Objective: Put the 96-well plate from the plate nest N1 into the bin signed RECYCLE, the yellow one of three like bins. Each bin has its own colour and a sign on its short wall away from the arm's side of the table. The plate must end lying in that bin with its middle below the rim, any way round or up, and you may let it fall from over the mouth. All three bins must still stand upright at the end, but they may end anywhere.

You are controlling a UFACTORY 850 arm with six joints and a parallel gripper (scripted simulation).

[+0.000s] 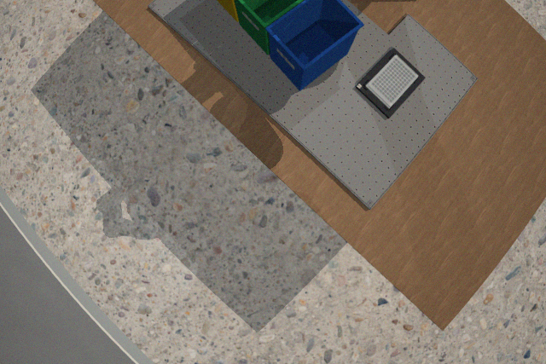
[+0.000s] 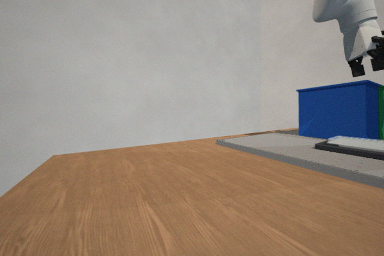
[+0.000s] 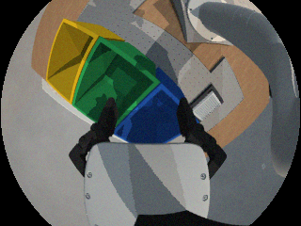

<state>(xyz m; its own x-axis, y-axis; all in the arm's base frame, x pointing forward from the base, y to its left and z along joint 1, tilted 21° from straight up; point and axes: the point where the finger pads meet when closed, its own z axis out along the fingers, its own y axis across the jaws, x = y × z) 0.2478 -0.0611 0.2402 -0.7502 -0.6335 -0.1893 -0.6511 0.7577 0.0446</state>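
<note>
Right now my hand is 260 mm to the right of the white 96-well plate, 220 mm above it and 60 mm past it. Also, from my hand: green bin: 140 mm below, 70 mm ahead, 60 mm to the right; blue bin: 140 mm below, 70 mm to the left, 60 mm ahead; yellow bin: 200 mm to the right, 140 mm below, 70 mm ahead.
</note>
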